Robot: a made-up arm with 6 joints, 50 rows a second.
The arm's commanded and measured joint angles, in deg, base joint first. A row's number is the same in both.
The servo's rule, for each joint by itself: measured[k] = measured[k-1] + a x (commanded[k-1-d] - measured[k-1]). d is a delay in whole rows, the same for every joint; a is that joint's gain. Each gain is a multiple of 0.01, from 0.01 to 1. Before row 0 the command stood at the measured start. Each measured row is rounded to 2 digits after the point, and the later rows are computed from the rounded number. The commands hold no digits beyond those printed.
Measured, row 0:
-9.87 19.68 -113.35 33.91 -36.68 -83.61
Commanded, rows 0 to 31:
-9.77 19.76 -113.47 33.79 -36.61 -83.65
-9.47 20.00 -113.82 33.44 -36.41 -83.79
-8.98 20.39 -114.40 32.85 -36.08 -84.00
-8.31 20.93 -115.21 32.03 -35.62 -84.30
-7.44 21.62 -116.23 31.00 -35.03 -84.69
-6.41 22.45 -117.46 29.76 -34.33 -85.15
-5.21 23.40 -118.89 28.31 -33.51 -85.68
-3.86 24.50 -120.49 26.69 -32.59 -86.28
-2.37 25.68 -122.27 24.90 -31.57 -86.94
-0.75 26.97 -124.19 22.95 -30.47 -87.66
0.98 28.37 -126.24 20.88 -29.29 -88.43
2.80 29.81 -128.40 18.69 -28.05 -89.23
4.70 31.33 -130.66 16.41 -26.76 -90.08
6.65 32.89 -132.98 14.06 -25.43 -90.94
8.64 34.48 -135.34 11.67 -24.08 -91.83
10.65 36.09 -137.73 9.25 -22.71 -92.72
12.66 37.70 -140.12 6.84 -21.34 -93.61
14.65 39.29 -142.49 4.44 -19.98 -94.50
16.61 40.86 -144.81 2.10 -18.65 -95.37
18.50 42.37 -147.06 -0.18 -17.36 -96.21
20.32 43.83 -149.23 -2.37 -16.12 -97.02
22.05 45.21 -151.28 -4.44 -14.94 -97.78
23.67 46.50 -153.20 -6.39 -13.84 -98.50
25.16 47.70 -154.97 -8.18 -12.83 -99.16
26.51 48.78 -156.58 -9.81 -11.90 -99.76
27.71 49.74 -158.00 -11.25 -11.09 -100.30
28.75 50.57 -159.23 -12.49 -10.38 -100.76
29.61 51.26 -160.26 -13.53 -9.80 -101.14
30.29 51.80 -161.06 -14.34 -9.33 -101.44
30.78 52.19 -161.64 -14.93 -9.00 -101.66
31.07 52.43 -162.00 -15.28 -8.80 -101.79
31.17 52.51 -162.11 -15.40 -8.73 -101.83
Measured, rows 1 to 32:
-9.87 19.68 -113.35 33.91 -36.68 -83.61
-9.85 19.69 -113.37 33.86 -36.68 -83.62
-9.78 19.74 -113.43 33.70 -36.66 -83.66
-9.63 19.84 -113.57 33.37 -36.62 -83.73
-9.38 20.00 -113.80 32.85 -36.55 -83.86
-9.01 20.24 -114.14 32.13 -36.44 -84.04
-8.52 20.57 -114.60 31.21 -36.29 -84.28
-7.89 20.99 -115.20 30.08 -36.10 -84.59
-7.12 21.52 -115.94 28.76 -35.85 -84.96
-6.22 22.14 -116.83 27.25 -35.55 -85.40
-5.18 22.86 -117.86 25.57 -35.19 -85.90
-4.01 23.69 -119.03 23.74 -34.78 -86.46
-2.72 24.61 -120.34 21.77 -34.31 -87.07
-1.31 25.62 -121.78 19.68 -33.78 -87.73
0.20 26.71 -123.35 17.49 -33.20 -88.44
1.80 27.88 -125.03 15.22 -32.56 -89.19
3.48 29.11 -126.81 12.89 -31.87 -89.97
5.22 30.40 -128.67 10.53 -31.13 -90.77
7.01 31.73 -130.60 8.15 -30.35 -91.59
8.83 33.10 -132.59 5.79 -29.53 -92.42
10.67 34.49 -134.62 3.46 -28.68 -93.25
12.50 35.89 -136.67 1.19 -27.80 -94.08
14.31 37.29 -138.72 -1.01 -26.90 -94.89
16.09 38.67 -140.75 -3.11 -25.99 -95.68
17.81 40.02 -142.74 -5.09 -25.07 -96.45
19.46 41.33 -144.68 -6.93 -24.15 -97.18
21.03 42.59 -146.54 -8.61 -23.24 -97.87
22.50 43.79 -148.32 -10.12 -22.34 -98.51
23.85 44.91 -149.99 -11.45 -21.46 -99.09
25.07 45.94 -151.54 -12.58 -20.61 -99.61
26.15 46.88 -152.95 -13.50 -19.80 -100.06
27.08 47.71 -154.22 -14.19 -19.03 -100.44
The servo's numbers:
d 1
a 0.19 0.15 0.14 0.39 0.07 0.22

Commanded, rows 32 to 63:
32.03 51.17 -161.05 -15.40 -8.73 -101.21
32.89 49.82 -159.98 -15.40 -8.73 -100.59
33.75 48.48 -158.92 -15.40 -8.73 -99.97
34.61 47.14 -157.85 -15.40 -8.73 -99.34
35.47 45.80 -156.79 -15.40 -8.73 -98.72
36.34 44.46 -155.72 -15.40 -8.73 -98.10
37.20 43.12 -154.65 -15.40 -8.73 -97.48
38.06 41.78 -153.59 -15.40 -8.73 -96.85
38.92 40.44 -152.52 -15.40 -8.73 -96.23
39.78 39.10 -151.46 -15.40 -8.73 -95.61
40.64 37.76 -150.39 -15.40 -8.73 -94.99
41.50 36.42 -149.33 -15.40 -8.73 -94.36
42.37 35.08 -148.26 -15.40 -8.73 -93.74
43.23 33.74 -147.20 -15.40 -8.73 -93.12
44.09 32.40 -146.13 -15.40 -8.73 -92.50
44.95 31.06 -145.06 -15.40 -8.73 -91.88
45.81 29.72 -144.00 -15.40 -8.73 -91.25
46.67 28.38 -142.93 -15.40 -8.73 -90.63
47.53 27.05 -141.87 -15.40 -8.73 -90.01
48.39 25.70 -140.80 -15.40 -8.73 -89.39
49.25 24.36 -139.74 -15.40 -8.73 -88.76
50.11 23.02 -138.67 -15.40 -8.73 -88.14
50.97 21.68 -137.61 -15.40 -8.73 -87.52
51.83 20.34 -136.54 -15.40 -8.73 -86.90
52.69 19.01 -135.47 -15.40 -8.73 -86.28
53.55 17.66 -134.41 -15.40 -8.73 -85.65
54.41 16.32 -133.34 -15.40 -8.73 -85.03
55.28 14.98 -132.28 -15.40 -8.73 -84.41
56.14 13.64 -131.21 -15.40 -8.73 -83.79
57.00 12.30 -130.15 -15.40 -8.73 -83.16
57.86 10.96 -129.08 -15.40 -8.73 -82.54
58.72 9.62 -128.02 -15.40 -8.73 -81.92
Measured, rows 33 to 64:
27.86 48.43 -155.32 -14.66 -18.31 -100.75
28.65 48.84 -156.12 -14.95 -17.64 -100.85
29.46 48.99 -156.66 -15.13 -17.02 -100.79
30.28 48.91 -156.98 -15.24 -16.44 -100.61
31.10 48.64 -157.10 -15.30 -15.90 -100.33
31.93 48.21 -157.06 -15.34 -15.40 -99.98
32.77 47.65 -156.87 -15.36 -14.93 -99.57
33.61 46.97 -156.56 -15.38 -14.50 -99.11
34.46 46.19 -156.14 -15.39 -14.10 -98.61
35.31 45.33 -155.63 -15.39 -13.72 -98.09
36.16 44.40 -155.05 -15.39 -13.37 -97.54
37.01 43.40 -154.40 -15.39 -13.05 -96.98
37.86 42.35 -153.69 -15.39 -12.75 -96.40
38.72 41.26 -152.93 -15.39 -12.47 -95.81
39.58 40.13 -152.13 -15.39 -12.21 -95.22
40.44 38.97 -151.29 -15.39 -11.97 -94.62
41.30 37.78 -150.42 -15.39 -11.74 -94.02
42.16 36.57 -149.52 -15.39 -11.53 -93.41
43.02 35.34 -148.60 -15.39 -11.33 -92.80
43.88 34.10 -147.66 -15.39 -11.15 -92.19
44.74 32.84 -146.70 -15.39 -10.98 -91.57
45.60 31.57 -145.73 -15.39 -10.82 -90.95
46.46 30.29 -144.74 -15.39 -10.67 -90.33
47.32 29.00 -143.74 -15.39 -10.53 -89.71
48.18 27.70 -142.73 -15.39 -10.40 -89.09
49.04 26.40 -141.71 -15.39 -10.28 -88.47
49.90 25.09 -140.69 -15.39 -10.17 -87.85
50.76 23.77 -139.66 -15.39 -10.07 -87.23
51.62 22.45 -138.63 -15.39 -9.98 -86.61
52.48 21.13 -137.59 -15.39 -9.89 -85.99
53.34 19.81 -136.55 -15.39 -9.81 -85.37
54.20 18.48 -135.50 -15.39 -9.73 -84.75

